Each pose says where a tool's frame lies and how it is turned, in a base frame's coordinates. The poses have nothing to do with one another.
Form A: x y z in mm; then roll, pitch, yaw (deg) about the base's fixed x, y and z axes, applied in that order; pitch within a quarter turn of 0, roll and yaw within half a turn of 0.
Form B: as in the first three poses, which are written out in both.
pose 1, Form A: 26.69 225.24 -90.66 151.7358 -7.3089 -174.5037
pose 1, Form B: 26.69 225.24 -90.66 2.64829 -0.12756 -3.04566
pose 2, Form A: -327.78 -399.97 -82.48 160.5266 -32.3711 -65.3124
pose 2, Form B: -327.78 -399.97 -82.48 2.80172 -0.56498 -1.13992
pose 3, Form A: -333.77 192.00 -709.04 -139.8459 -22.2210 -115.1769
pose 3, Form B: -333.77 192.00 -709.04 -2.44077 -0.38783 -2.01022
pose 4, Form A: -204.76 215.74 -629.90 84.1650 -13.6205 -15.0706
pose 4, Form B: -204.76 215.74 -629.90 1.46896 -0.23772 -0.26303
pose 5, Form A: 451.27 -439.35 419.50 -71.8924 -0.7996 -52.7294
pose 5, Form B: 451.27 -439.35 419.50 -1.25476 -0.01396 -0.92030
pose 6, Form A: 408.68 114.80 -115.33 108.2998 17.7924 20.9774
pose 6, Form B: 408.68 114.80 -115.33 1.89019 0.31054 0.36612
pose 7, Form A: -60.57 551.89 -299.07 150.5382 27.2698 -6.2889
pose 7, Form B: -60.57 551.89 -299.07 2.62739 0.47595 -0.10976
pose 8, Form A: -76.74 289.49 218.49 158.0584 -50.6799 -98.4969
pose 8, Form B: -76.74 289.49 218.49 2.75864 -0.88453 -1.71910
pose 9, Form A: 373.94 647.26 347.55 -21.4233 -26.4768 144.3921
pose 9, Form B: 373.94 647.26 347.55 -0.37391 -0.46211 2.52012
